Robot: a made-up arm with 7 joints.
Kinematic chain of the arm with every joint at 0, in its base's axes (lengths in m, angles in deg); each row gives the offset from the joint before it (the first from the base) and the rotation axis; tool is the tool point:
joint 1: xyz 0 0.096 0 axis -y
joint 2: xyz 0 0.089 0 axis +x
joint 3: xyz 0 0 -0.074 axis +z
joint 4: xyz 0 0 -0.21 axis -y
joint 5: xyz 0 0 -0.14 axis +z
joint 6: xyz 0 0 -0.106 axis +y
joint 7: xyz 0 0 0 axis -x
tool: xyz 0 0 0
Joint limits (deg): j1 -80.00..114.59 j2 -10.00..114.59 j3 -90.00..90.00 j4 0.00..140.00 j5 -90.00..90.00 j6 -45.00..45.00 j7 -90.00..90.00
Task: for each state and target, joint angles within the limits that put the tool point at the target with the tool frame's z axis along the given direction. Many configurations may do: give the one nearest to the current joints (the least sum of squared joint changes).
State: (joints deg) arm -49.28 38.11 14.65 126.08 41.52 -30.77 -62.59
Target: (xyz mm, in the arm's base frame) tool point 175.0 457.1 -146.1 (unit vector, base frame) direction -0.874 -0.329 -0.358
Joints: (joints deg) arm -43.73 74.00 21.55 96.23 37.51 -24.67 -41.32
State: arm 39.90 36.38 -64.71 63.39 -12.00 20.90 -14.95
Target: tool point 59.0 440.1 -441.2 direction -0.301 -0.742 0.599
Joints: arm 2.50 42.68 -70.63 29.14 -8.59 33.09 -13.04
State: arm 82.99 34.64 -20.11 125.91 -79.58 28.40 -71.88
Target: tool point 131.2 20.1 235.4 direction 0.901 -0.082 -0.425
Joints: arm 110.25 -2.36 -41.70 107.21 -70.43 24.33 -41.66
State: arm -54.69 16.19 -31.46 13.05 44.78 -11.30 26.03
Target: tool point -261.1 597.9 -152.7 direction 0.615 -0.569 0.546
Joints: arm -80.00 62.99 -31.82 30.17 43.36 0.43 6.19
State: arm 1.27 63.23 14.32 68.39 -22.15 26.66 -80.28
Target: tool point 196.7 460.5 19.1 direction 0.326 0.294 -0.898
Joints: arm -6.59 67.19 36.91 100.81 -40.37 22.74 -79.05
